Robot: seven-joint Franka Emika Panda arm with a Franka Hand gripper.
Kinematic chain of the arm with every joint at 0, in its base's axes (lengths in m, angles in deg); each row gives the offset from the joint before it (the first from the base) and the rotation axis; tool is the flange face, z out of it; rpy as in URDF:
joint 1: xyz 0 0 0.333 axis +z
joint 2: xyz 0 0 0 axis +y
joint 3: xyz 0 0 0.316 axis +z
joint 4: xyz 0.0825 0 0 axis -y
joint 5: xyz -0.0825 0 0.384 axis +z
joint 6: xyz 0 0 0 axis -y
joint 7: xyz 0.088 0 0 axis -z
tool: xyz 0 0 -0.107 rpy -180 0 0
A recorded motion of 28 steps. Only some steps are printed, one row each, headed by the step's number.
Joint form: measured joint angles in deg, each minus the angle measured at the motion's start. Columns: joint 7, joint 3, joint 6, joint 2, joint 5, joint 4, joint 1.
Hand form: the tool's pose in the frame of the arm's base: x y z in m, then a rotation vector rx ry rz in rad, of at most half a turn. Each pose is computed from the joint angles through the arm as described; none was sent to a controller.
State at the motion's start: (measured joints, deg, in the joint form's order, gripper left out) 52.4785 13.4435 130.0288 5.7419 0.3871 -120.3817 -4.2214
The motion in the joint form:
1: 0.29 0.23 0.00 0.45 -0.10 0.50 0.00
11: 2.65 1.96 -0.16 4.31 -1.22 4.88 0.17
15: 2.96 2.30 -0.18 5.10 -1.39 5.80 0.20
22: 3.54 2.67 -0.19 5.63 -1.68 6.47 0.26
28: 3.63 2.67 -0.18 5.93 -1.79 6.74 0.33
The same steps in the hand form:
1: 0.5626 0.0918 0.3799 -2.8580 1.1438 -0.0716
11: 0.5816 0.1119 0.3771 -2.8475 1.1390 -0.0758
15: 0.5856 0.1159 0.3767 -2.8451 1.1350 -0.0766
22: 0.5880 0.1203 0.3769 -2.8431 1.1348 -0.0797
28: 0.5893 0.1211 0.3760 -2.8435 1.1342 -0.0795

